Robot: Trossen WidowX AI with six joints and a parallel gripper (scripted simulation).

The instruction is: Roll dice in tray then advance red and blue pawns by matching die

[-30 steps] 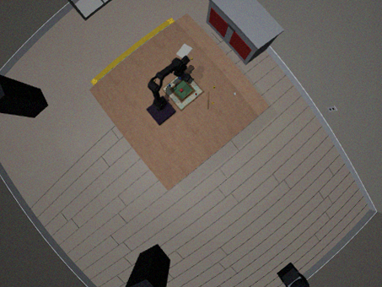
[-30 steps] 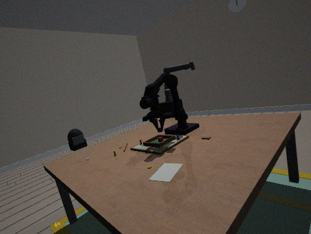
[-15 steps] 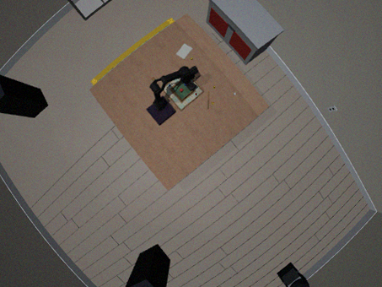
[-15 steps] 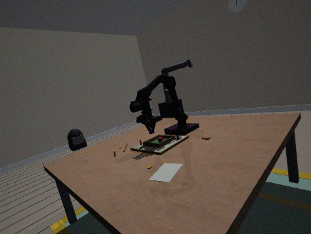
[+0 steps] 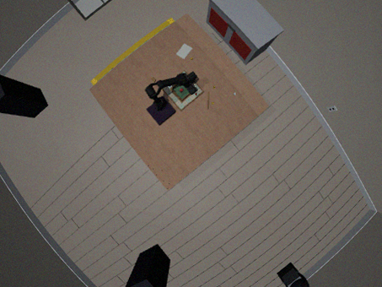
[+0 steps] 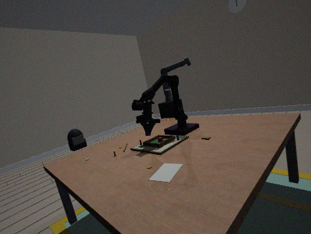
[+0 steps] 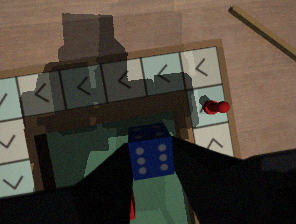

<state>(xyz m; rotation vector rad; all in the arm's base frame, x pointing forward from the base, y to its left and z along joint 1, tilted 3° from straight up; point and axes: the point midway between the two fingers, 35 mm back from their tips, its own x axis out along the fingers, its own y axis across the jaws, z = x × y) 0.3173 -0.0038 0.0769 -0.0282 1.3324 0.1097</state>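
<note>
Now: gripper tip 20 mm short of the red pawn, 80 mm to the left of it and 60 mm above it. Also, from my gripper tip: white sheet (180 mm ahead, 360 mm to the left, 80 mm below); blue pawn (140 mm behind, 130 mm to the left, 60 mm below).
</note>
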